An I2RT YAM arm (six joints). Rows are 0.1 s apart.
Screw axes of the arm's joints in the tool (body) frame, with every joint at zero. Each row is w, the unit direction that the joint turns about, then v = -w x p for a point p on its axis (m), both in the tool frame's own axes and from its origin. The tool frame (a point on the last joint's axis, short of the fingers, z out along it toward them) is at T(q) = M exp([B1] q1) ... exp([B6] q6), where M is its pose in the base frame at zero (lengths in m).
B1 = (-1, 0, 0, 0.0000, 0.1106, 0.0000)
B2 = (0, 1, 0, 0.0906, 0.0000, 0.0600)
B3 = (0, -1, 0, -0.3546, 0.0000, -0.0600)
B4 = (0, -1, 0, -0.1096, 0.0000, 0.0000)
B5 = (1, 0, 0, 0.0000, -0.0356, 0.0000)
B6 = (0, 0, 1, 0.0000, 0.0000, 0.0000)
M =
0 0 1 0.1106
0 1 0 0.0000
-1 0 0 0.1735
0 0 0 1
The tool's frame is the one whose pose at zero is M.
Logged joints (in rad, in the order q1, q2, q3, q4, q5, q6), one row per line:
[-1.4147, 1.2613, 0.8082, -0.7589, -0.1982, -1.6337]
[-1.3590, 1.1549, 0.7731, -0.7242, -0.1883, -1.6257]
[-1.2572, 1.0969, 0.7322, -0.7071, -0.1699, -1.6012]
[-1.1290, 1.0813, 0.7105, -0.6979, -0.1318, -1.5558]
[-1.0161, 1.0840, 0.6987, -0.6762, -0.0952, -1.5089]
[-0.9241, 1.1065, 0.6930, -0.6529, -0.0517, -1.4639]
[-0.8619, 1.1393, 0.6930, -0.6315, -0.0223, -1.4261]
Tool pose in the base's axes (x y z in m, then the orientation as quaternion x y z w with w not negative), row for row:
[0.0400, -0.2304, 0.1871, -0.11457, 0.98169, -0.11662, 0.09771]
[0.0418, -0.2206, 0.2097, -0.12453, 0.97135, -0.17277, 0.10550]
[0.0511, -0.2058, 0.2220, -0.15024, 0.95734, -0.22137, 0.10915]
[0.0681, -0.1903, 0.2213, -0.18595, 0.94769, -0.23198, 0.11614]
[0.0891, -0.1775, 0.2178, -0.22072, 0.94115, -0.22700, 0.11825]
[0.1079, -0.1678, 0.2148, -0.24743, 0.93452, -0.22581, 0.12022]
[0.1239, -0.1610, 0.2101, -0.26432, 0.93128, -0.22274, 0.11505]
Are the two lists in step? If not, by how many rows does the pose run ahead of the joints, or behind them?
The pose runs 1 row behind the joints: the pose in row i belongs to the joints in row i - 1.
